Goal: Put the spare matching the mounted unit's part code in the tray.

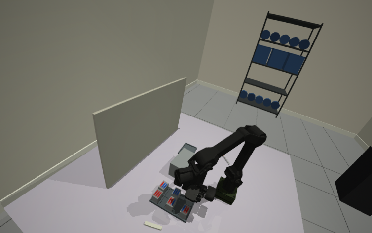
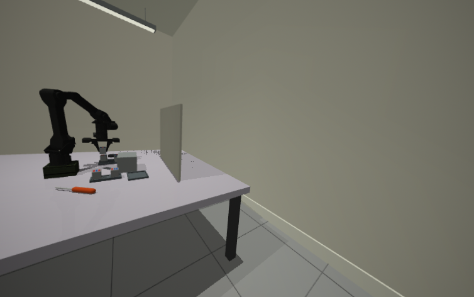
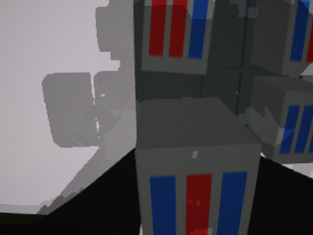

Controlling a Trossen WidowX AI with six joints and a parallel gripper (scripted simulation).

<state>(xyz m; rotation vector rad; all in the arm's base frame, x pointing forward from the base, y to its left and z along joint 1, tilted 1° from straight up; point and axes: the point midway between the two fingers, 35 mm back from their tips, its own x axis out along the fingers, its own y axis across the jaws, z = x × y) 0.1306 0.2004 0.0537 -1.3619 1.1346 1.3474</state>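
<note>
My gripper tip is now 22 cm short of the tray, 33 cm to the left of it and 8 cm above it. The rest, counted from my gripper tip: grey spare: 2 cm above; then small dark piece: 5 cm ahead, 13 cm to the right, 8 cm below; then grey mounted unit: 16 cm ahead, 16 cm to the right, 3 cm below.
</note>
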